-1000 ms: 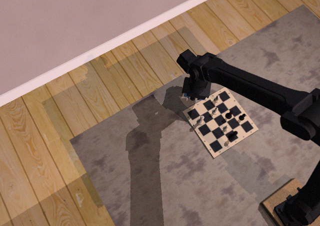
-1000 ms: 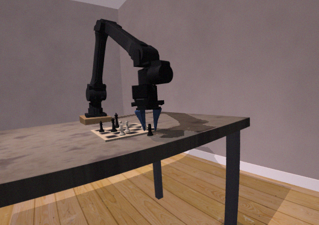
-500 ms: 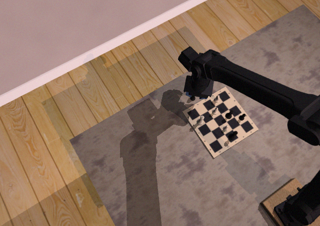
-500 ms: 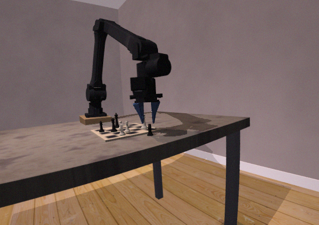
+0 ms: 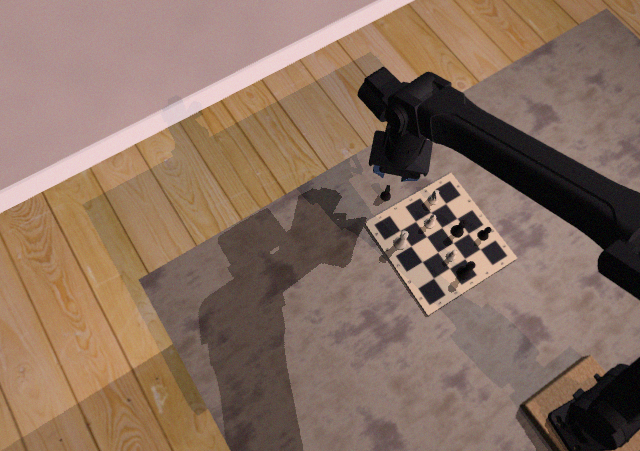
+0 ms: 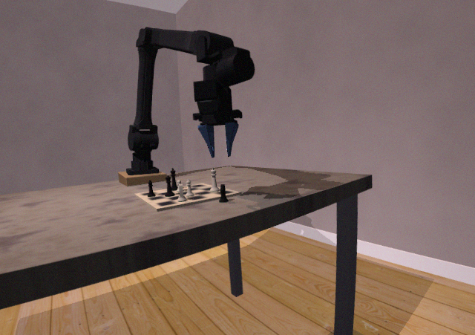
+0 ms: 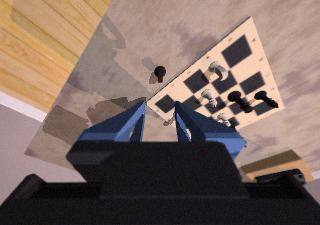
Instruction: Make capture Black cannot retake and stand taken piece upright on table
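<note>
My hand is 10 cm past the tall white piece, 7 cm above it and 2 cm to the right of it. From my hand the other things lie so: black piece (13 cm behind, 9 cm to the right, 8 cm below); then chessboard (13 cm behind, 11 cm below, 5 cm to the right).
</note>
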